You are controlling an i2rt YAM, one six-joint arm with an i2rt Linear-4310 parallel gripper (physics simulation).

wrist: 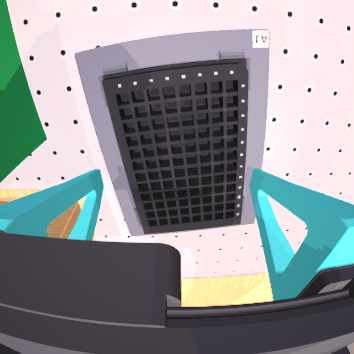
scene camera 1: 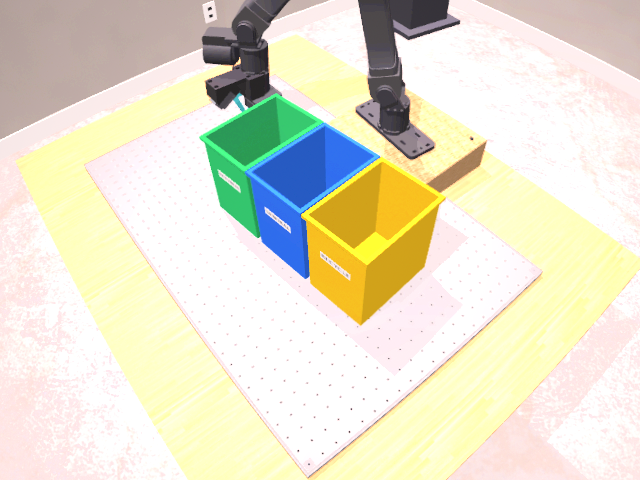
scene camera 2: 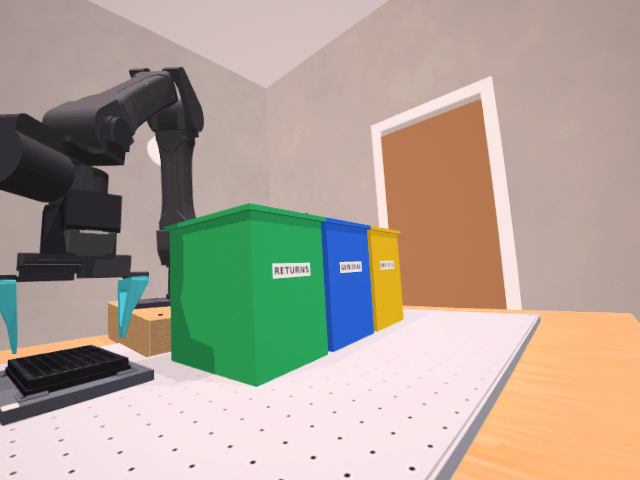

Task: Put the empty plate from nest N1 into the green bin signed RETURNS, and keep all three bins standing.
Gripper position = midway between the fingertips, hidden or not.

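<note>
My gripper (scene camera 2: 73,345), also in the wrist view (wrist: 176,176). Green bin (scene camera 2: 247,301), also in scene camera 1 (scene camera 1: 235,146). Blue bin (scene camera 1: 285,185), also in scene camera 2 (scene camera 2: 348,298); out of frame in the wrist view.
</note>
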